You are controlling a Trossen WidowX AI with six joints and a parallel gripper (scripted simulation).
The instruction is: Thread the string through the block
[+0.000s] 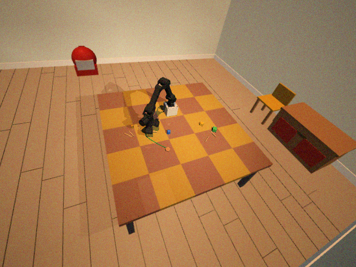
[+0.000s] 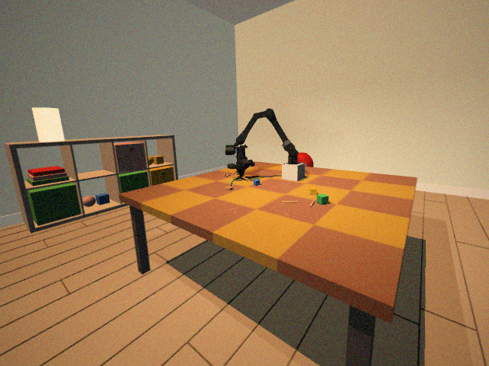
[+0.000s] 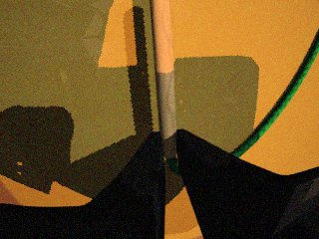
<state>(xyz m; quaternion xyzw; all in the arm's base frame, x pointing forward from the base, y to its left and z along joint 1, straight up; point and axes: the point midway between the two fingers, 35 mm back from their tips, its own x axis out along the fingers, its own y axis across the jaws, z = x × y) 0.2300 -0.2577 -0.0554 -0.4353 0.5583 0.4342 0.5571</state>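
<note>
Now: the blue cube 40 mm ahead of my gripper tip and 170 mm to the left of it. Also, from my gripper tip: round wooden button 220 mm ahead, 110 mm to the left, 10 mm below; then thin wooden stick 10 mm to the left; then yellow cube 520 mm to the left.
</note>
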